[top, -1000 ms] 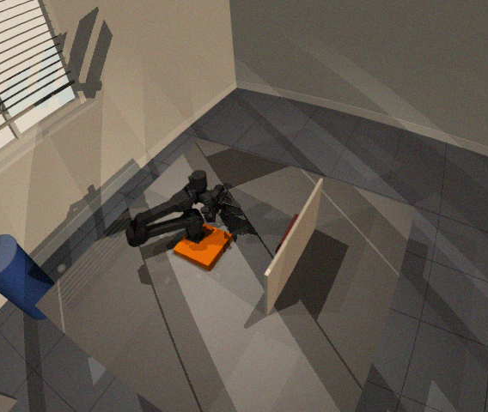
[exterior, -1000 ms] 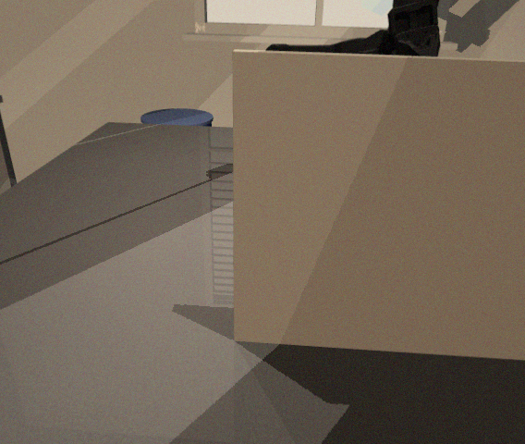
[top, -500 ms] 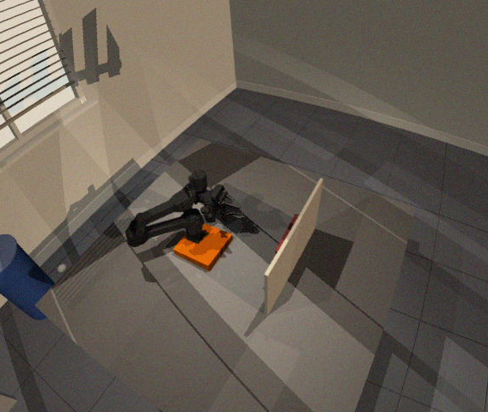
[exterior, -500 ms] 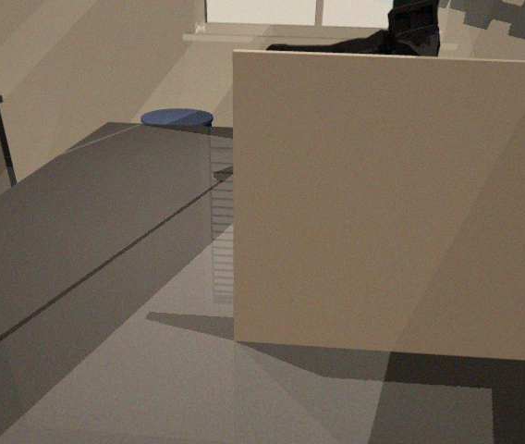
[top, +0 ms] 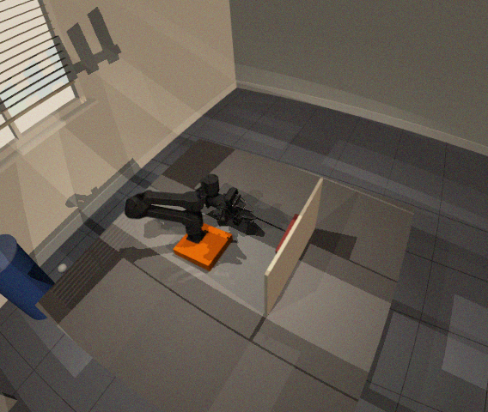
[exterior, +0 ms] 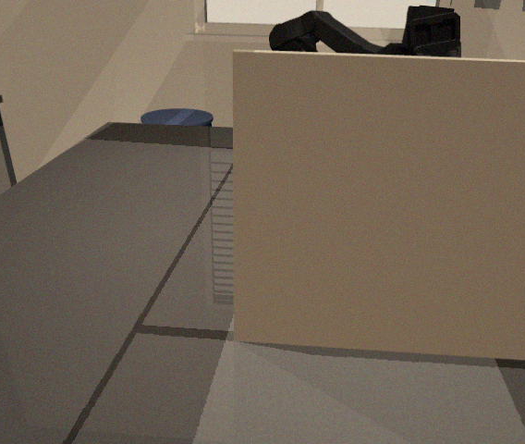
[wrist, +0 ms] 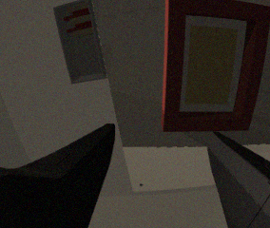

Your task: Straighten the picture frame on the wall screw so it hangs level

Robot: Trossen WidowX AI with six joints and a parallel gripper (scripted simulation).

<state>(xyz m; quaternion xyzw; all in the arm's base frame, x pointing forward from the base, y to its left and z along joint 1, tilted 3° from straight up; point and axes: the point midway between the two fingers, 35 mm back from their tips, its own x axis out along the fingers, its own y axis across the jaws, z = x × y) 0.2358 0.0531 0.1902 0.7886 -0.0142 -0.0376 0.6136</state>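
My gripper tip is now 15 cm short of the picture frame, 8 cm above it and 1 cm to the left of it. Round my gripper tip: beige wall panel (16 cm ahead, 8 cm below, 2 cm to the right).
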